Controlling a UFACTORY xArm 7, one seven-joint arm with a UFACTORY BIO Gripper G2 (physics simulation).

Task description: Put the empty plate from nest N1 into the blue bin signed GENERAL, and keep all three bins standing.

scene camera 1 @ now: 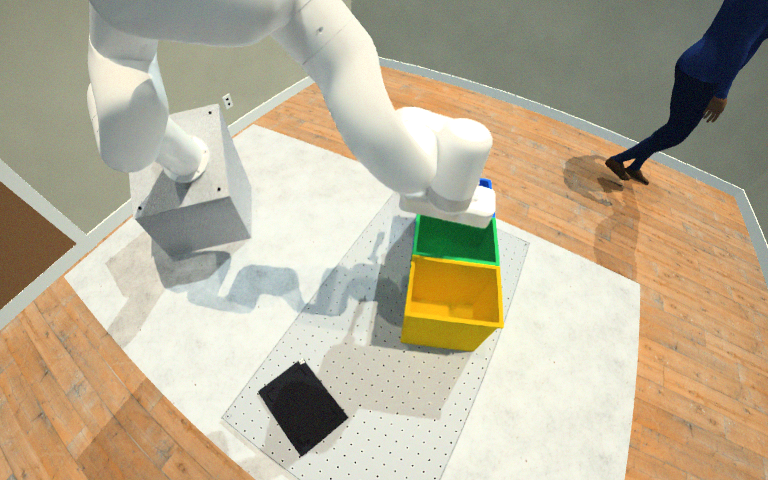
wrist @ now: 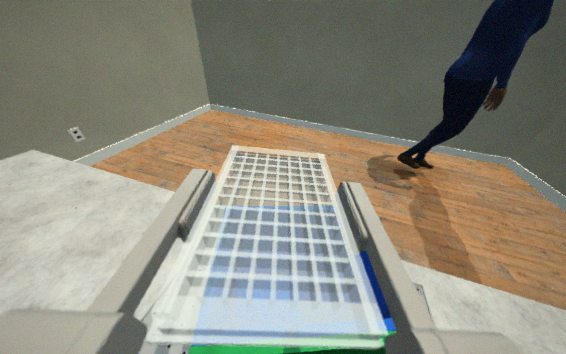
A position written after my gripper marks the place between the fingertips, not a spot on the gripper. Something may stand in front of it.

I see my gripper (wrist: pixel 277 184), a green bin (scene camera 1: pixel 433 237), a yellow bin (scene camera 1: pixel 451 304), a clear plate (wrist: pixel 271 255) and a black nest (scene camera 1: pixel 301 405).
The wrist view does not show the yellow bin: it is out of frame.
